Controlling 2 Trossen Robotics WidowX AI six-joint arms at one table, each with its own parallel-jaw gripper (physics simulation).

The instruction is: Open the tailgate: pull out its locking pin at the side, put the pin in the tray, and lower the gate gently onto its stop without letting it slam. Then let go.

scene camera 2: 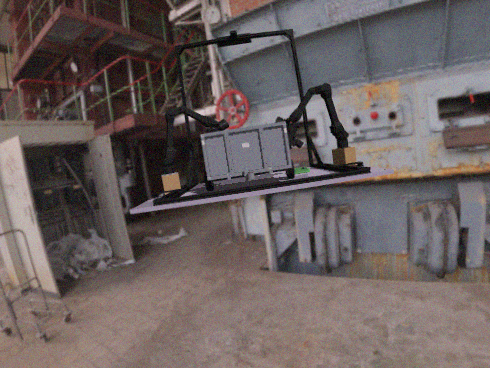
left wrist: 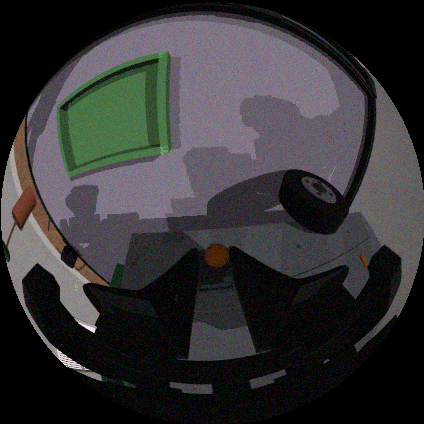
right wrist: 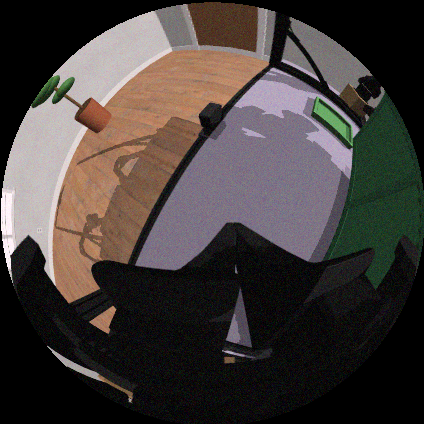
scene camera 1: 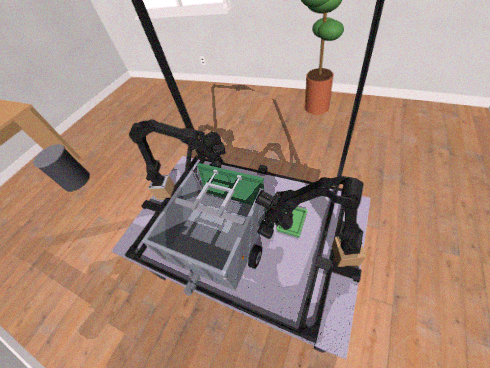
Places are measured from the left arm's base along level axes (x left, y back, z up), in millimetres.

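Pixels of known places: left gripper, fingertip midpoint: (left wrist: 213, 252) (scene camera 1: 264, 224); right gripper, fingertip midpoint: (right wrist: 231, 228) (scene camera 1: 223, 163); left arm's base, origin of the base link: (scene camera 2: 343, 147) (scene camera 1: 350, 246); right arm's base, origin of the base link: (scene camera 2: 169, 173) (scene camera 1: 158, 181).
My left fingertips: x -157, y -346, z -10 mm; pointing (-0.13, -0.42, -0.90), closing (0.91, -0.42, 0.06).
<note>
For each thing: its top centre in the pictures, then the offset to it from my left fingertips. "*": a spot on its surface instead.
- grey trailer, middle of its top: (left wrist: 283, 363) (scene camera 1: 202, 214) (scene camera 2: 242, 129) dx +21, dy -241, dz +184 mm
- locking pin, middle of its top: (left wrist: 213, 285) dx -11, dy -20, dz +18 mm
- green tray, middle of its top: (left wrist: 95, 118) (right wrist: 335, 118) (scene camera 1: 292, 219) (scene camera 2: 297, 169) dx -56, dy +141, dz -84 mm
- trailer's black wheel, middle of its top: (left wrist: 337, 225) (scene camera 1: 254, 252) dx +130, dy -58, dz -2 mm
- small black box, surface spot: (right wrist: 210, 114) (scene camera 1: 259, 167) * dx -410, dy +9, dz -52 mm
A grey trailer (scene camera 1: 167, 215) (scene camera 2: 247, 150) stands on the lilac table, and its green tailgate (scene camera 1: 245, 188) (right wrist: 383, 177) is upright at the far end. The orange knob of the locking pin (left wrist: 216, 255) sticks out of the trailer's side wall. My left gripper (left wrist: 213, 252) (scene camera 1: 264, 227) (scene camera 2: 291, 136) is shut on that knob; in scene camera 1 it hides the pin. The green tray (left wrist: 164, 98) (scene camera 1: 300, 213) (right wrist: 332, 114) (scene camera 2: 302, 170) lies empty on the table just beyond the left gripper. My right gripper (right wrist: 231, 228) (scene camera 1: 216, 162) is shut and empty at the gate's far top corner.
The trailer's black wheel (scene camera 1: 255, 255) (left wrist: 312, 205) is close to the left gripper. A black frame with two tall posts (scene camera 1: 353, 120) rims the table. A small black box (scene camera 1: 262, 169) (right wrist: 210, 114) sits on the far rail. A potted plant (scene camera 1: 319, 91) stands on the floor behind.
</note>
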